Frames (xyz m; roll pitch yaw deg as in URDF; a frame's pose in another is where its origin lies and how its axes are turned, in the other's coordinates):
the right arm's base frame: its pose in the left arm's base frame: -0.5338 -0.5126 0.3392 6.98 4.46 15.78
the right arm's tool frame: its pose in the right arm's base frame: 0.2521 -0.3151 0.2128 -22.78 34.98 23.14
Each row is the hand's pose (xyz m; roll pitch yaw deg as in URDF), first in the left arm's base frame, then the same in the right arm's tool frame.
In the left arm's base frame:
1: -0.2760 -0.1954 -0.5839 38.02 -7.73 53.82
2: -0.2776 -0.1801 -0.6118 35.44 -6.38 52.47
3: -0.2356 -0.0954 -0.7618 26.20 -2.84 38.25
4: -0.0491 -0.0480 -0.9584 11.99 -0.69 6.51
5: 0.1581 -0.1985 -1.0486 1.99 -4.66 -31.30
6: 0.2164 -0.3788 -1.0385 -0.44 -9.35 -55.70
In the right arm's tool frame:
1: 0.9042 0.6060 -0.5539 48.04 -44.53 0.51
2: 0.9283 0.6215 -0.5678 46.33 -42.96 -0.97
3: 1.0887 0.6668 -0.6283 46.43 -35.71 -17.42
4: 1.3386 0.5858 -0.7098 45.76 -18.99 -48.15
5: 1.4258 0.3499 -0.8123 39.50 0.47 -81.37
6: 1.3511 0.1938 -0.8901 31.82 10.66 -103.96

